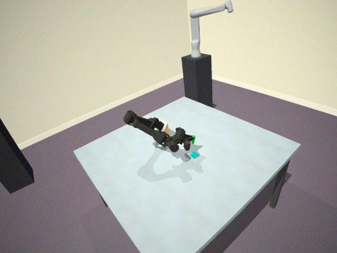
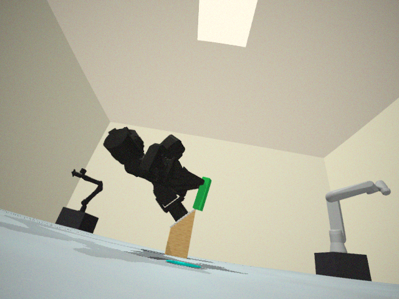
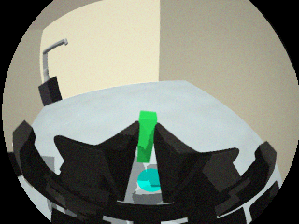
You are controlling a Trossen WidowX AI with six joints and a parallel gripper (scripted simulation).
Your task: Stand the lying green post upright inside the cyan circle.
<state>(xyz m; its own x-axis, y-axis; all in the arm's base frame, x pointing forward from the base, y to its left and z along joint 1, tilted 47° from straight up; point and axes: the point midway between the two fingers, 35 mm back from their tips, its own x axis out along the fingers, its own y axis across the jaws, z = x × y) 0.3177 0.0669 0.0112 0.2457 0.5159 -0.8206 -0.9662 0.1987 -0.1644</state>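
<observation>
My gripper tip is now 15 cm above the cyan circle and 1 cm to the left of it. The rest, counted from my gripper tip: green post (2 cm below).
</observation>
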